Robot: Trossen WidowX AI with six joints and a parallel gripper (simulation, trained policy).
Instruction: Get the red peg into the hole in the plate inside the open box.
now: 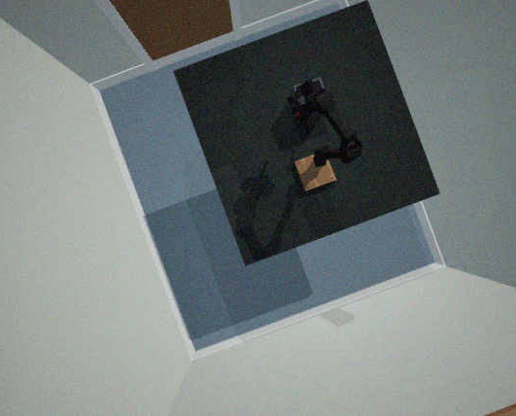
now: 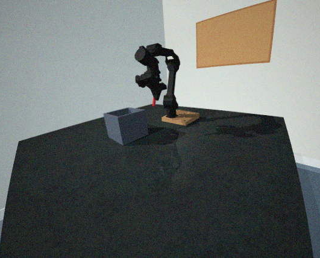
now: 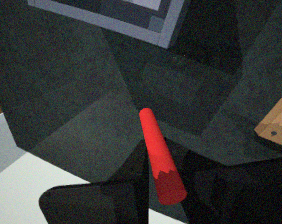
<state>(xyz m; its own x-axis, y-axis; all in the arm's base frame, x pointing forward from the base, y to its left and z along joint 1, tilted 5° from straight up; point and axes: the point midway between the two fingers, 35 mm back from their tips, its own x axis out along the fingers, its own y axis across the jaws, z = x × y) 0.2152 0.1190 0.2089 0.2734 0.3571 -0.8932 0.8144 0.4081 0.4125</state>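
The plate is 11 cm ahead of my gripper tip, 14 cm to the right of it and 14 cm below it. Round my gripper tip: red peg (1 cm to the right, 1 cm above).
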